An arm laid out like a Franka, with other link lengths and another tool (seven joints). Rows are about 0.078 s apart.
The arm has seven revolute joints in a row. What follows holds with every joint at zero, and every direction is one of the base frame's. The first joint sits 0.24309 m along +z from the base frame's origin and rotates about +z. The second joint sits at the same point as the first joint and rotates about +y. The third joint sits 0.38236 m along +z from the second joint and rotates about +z. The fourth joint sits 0.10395 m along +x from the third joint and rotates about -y. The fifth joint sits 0.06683 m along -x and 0.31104 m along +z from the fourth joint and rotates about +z. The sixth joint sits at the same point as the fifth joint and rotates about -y. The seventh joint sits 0.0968 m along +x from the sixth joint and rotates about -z. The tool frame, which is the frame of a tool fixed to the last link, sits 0.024 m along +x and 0.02 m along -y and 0.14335 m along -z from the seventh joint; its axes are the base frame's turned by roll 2.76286, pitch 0 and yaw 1.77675 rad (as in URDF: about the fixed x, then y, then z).
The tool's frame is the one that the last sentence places.
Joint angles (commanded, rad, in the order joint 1, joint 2, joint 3, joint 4, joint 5, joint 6, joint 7), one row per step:
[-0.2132, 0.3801, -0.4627, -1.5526, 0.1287, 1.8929, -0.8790]
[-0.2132, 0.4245, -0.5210, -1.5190, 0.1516, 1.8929, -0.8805]
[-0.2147, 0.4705, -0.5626, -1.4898, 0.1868, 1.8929, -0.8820]
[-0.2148, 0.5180, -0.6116, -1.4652, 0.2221, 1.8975, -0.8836]
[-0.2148, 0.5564, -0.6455, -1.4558, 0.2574, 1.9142, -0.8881]
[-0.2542, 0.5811, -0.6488, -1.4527, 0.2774, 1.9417, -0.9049]
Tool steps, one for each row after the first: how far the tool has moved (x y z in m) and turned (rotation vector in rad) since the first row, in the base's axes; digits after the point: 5 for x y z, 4 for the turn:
[-0.00609, -0.02799, -0.00723, -0.0172, 0.0079, -0.0531]
[-0.00752, -0.04731, -0.01841, -0.0199, 0.0117, -0.0950]
[-0.01186, -0.06862, -0.03021, -0.0292, 0.0177, -0.1408]
[-0.01413, -0.08336, -0.04279, -0.0348, 0.0161, -0.1725]
[-0.02638, -0.10795, -0.05305, -0.0410, 0.0073, -0.2016]

